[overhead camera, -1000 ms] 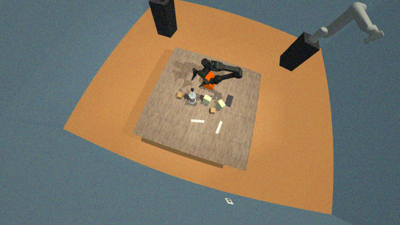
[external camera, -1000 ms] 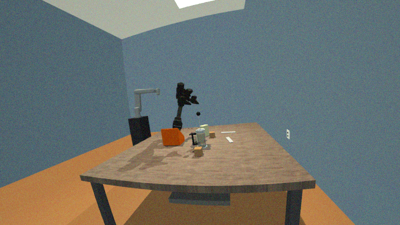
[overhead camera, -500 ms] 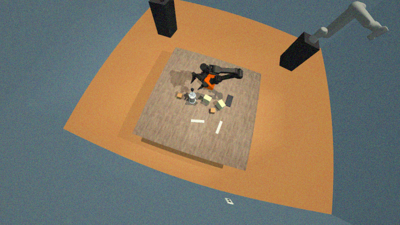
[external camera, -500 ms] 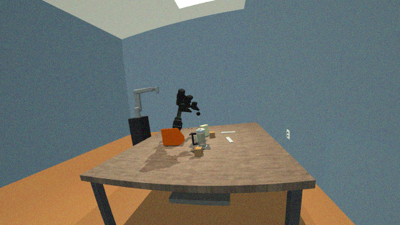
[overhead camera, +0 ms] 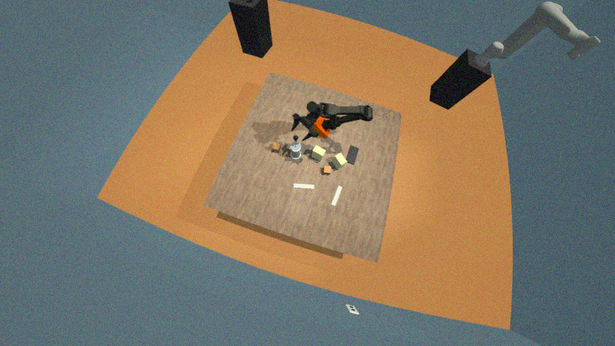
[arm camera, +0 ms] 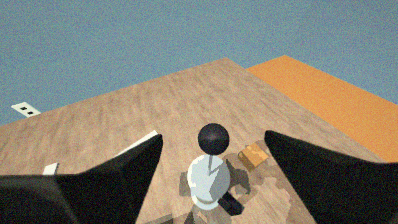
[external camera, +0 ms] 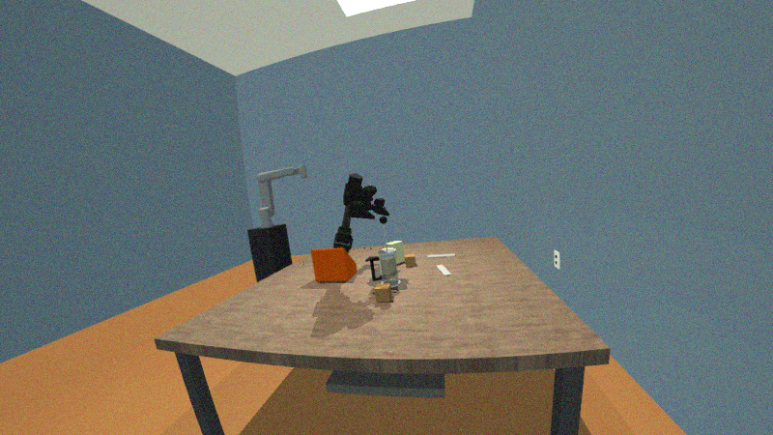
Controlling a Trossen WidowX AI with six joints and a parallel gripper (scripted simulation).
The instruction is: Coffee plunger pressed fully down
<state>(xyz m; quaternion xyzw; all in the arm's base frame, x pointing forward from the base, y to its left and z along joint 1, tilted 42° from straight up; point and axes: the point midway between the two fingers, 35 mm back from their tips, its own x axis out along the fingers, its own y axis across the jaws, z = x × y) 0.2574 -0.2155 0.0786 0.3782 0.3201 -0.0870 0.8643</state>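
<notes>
Now: the coffee press 1 cm behind my gripper tip, 1 cm to the right of it and 15 cm below it. Round my gripper tip: dark flat slab: 17 cm behind, 41 cm to the left, 28 cm below.
</notes>
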